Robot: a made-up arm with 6 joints.
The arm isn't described. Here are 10 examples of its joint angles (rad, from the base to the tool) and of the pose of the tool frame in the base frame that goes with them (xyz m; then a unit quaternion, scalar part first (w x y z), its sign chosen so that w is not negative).
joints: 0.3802 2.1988 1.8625 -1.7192 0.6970 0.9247
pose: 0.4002 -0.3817 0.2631 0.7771 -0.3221 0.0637 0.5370
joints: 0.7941 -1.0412 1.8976 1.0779 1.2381 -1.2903
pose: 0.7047 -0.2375 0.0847 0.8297 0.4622 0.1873 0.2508
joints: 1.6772 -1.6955 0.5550 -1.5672 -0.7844 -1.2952
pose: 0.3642 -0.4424 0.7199 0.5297 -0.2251 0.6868 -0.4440
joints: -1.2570 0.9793 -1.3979 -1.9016 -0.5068 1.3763
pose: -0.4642 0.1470 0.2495 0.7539 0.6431 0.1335 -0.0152
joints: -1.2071 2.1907 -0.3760 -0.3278 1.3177 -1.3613
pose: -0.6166 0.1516 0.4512 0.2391 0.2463 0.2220 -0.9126
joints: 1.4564 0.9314 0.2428 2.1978 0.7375 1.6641
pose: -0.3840 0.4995 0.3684 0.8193 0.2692 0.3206 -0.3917
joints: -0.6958 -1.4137 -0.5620 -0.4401 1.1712 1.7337
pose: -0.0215 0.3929 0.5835 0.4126 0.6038 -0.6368 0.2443
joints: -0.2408 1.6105 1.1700 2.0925 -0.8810 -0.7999
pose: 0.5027 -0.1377 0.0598 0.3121 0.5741 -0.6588 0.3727
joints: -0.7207 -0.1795 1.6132 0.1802 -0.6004 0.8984
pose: 0.5841 -0.2835 0.3170 0.2326 -0.1054 0.4833 0.8374
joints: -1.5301 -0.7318 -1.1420 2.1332 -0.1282 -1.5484
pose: -0.3271 -0.0558 0.9746 0.7549 -0.3061 -0.3864 0.4327
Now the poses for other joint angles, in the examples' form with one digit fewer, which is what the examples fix.
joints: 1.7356 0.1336 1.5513 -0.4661 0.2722 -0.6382
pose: 0.654 0.004 -0.061 0.726 0.451 0.058 0.515
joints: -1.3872 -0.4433 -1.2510 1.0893 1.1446 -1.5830
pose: -0.598 -0.277 0.178 0.179 -0.097 -0.979 0.005
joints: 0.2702 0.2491 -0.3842 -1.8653 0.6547 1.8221
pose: -0.026 -0.374 0.132 0.036 0.262 0.438 0.859
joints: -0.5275 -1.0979 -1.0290 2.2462 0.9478 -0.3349
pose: -0.367 -0.631 0.712 0.409 -0.219 -0.882 0.081
